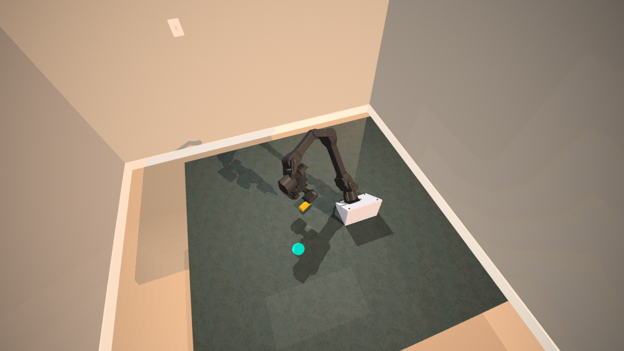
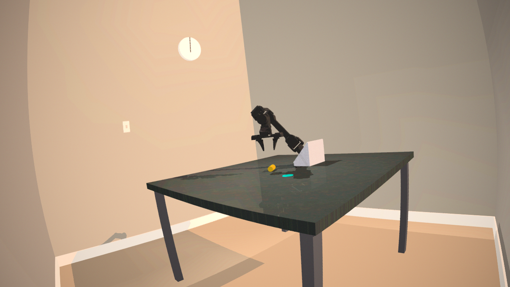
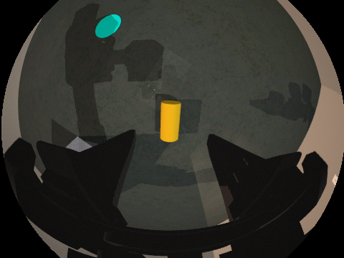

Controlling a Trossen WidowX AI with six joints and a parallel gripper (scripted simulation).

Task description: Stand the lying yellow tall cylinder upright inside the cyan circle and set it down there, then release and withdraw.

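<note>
Now: gripper tip 11 cm above the yellow tall cylinder, 2 cm past it and 1 cm to the left of it. The rest, counted from my gripper tip: cyan circle 19 cm to the left, 13 cm below, 10 cm ahead.
</note>
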